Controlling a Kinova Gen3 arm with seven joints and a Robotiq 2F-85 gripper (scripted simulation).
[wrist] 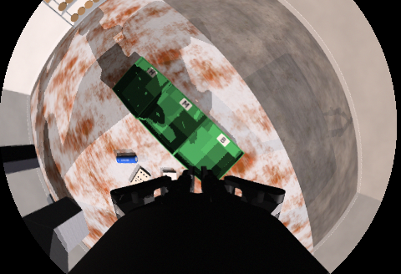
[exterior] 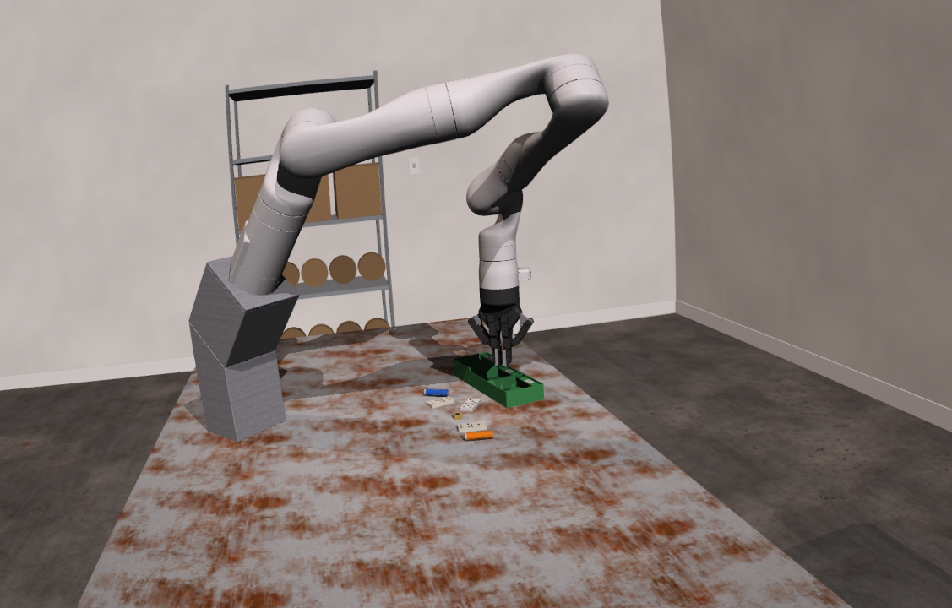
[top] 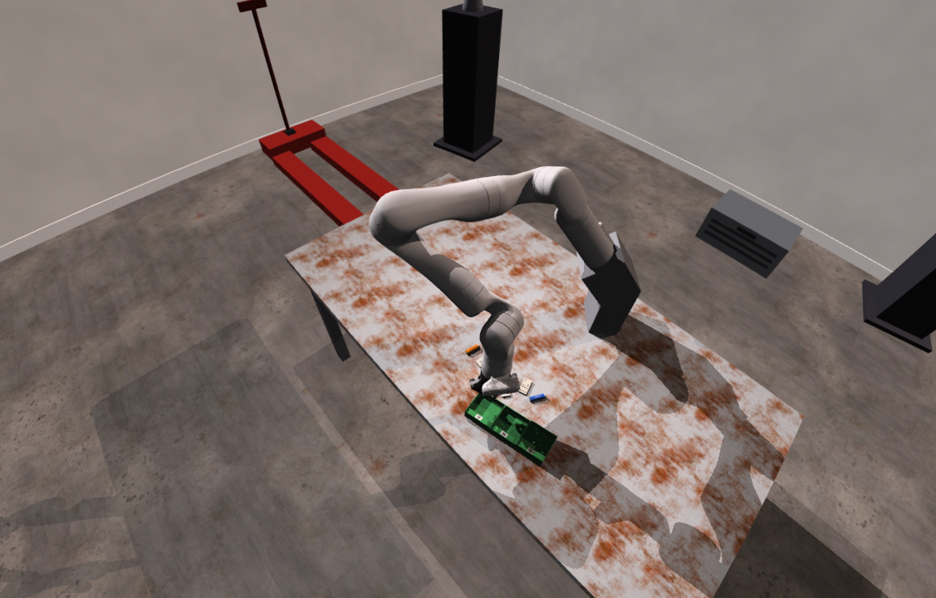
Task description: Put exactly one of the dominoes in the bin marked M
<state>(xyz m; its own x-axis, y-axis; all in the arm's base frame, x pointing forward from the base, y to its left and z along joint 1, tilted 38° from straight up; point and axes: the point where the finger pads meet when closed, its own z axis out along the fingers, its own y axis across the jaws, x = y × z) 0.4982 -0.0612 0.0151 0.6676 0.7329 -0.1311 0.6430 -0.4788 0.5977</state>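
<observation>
Right now my hand is 20 mm short of the green bin, 80 mm to the right of it and 70 mm above it. Also, from my hand: blue cylinder (100 mm behind, 100 mm to the left, 80 mm below); white domino (120 mm behind, 100 mm to the right, 80 mm below); yellow nut (120 mm behind, 40 mm to the right, 90 mm below).
</observation>
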